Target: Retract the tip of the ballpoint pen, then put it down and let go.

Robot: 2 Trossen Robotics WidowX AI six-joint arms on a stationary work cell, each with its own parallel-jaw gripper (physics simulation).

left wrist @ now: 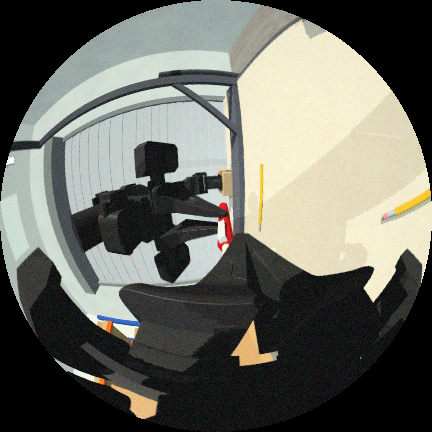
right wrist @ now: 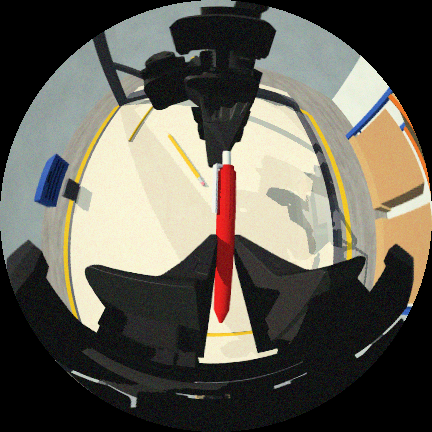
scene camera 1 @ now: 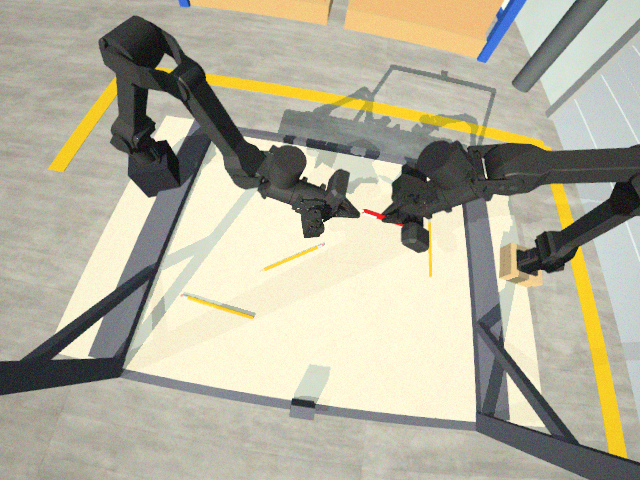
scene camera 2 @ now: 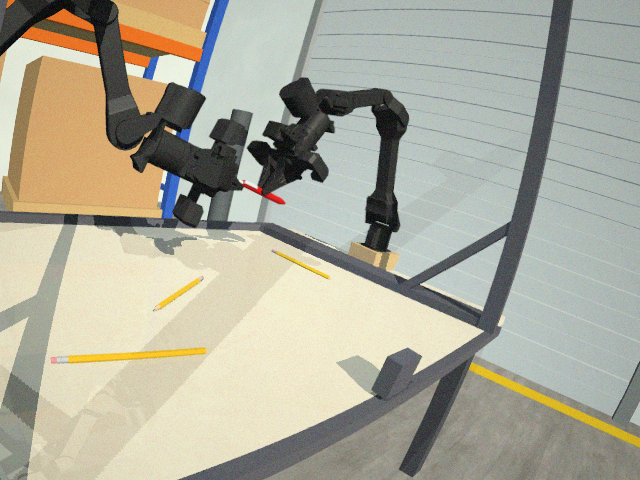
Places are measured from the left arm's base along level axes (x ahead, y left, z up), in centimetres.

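Pixels of known places: left gripper, between the fingertips: (left wrist: 240,238) (right wrist: 214,166) (scene camera 1: 359,215) (scene camera 2: 241,188); right gripper, between the fingertips: (left wrist: 226,220) (right wrist: 224,240) (scene camera 1: 382,218) (scene camera 2: 260,192); left arm's base, origin of its link: (scene camera 1: 147,156); right arm's base, origin of its link: (left wrist: 219,181) (scene camera 1: 526,263) (scene camera 2: 375,248).
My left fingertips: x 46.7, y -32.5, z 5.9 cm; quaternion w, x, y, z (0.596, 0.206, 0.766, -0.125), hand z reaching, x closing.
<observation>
Ahead of a thing's pixels: the offset from my left fingertips to its top centre. Level surfaces: height alone.
The red ballpoint pen {dx +5.8, dy -1.9, dz +1.5 cm} (scene camera 1: 372,213) (scene camera 2: 272,197) (left wrist: 229,228) (right wrist: 227,200) is held in the air above the table {dz -16.5 cm} (scene camera 1: 361,335) (scene camera 2: 289,372). It has a white clip and a white button at one end. My right gripper (scene camera 1: 386,219) (scene camera 2: 264,191) (left wrist: 226,220) (right wrist: 224,240) is shut on its barrel. My left gripper (scene camera 1: 357,214) (scene camera 2: 240,184) (left wrist: 240,238) (right wrist: 214,166) is shut and empty, its fingertips close to the button end. In the right wrist view they appear slightly left of the button; contact is unclear. No writing point is discernible at the pen's tapered end.
Three yellow pencils lie on the table: one {dx -15.6, dy -0.5, dz -15.7 cm} (scene camera 1: 293,256) (scene camera 2: 178,294) (right wrist: 185,157) near the middle, one {dx -36.4, dy -8.2, dz -15.8 cm} (scene camera 1: 219,306) (scene camera 2: 134,355) at the lower left in scene camera 1, and one {dx +24.1, dy -6.8, dz -15.8 cm} (scene camera 1: 430,253) (scene camera 2: 300,264) (left wrist: 261,195) near the right frame rail (scene camera 1: 478,289).
</observation>
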